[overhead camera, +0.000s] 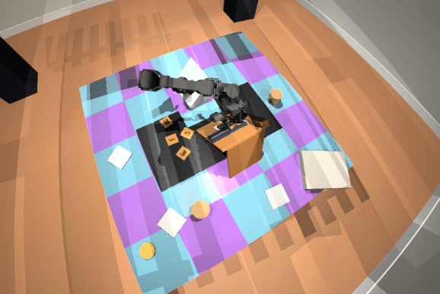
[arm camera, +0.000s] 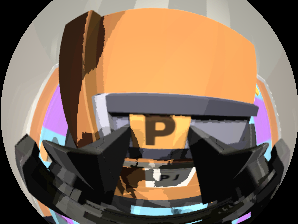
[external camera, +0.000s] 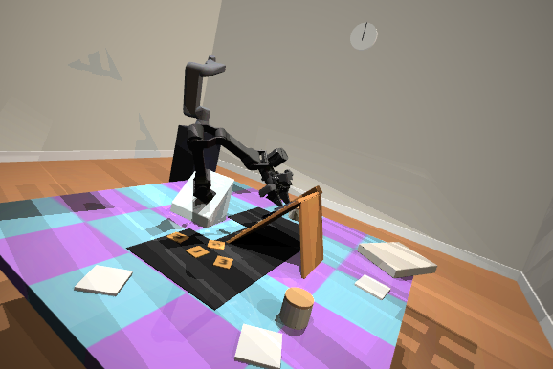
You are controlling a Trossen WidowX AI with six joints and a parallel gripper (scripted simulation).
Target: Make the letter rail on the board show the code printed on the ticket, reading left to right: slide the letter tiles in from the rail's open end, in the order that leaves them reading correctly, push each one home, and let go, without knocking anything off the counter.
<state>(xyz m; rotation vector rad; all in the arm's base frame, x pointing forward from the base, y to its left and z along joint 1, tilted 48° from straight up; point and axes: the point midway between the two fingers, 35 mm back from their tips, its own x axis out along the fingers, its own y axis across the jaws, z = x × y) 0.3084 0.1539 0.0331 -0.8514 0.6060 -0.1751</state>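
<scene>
Now: the white ticket 8 cm below my gripper tip, 6 cm behind it and 3 cm to the right of it. Round my gripper tip: black mat 17 cm below, 15 cm behind, 7 cm to the right; then letter tile 29 cm to the right, 17 cm below, 14 cm behind; then orange letter tile marked p right at my gripper tip.
</scene>
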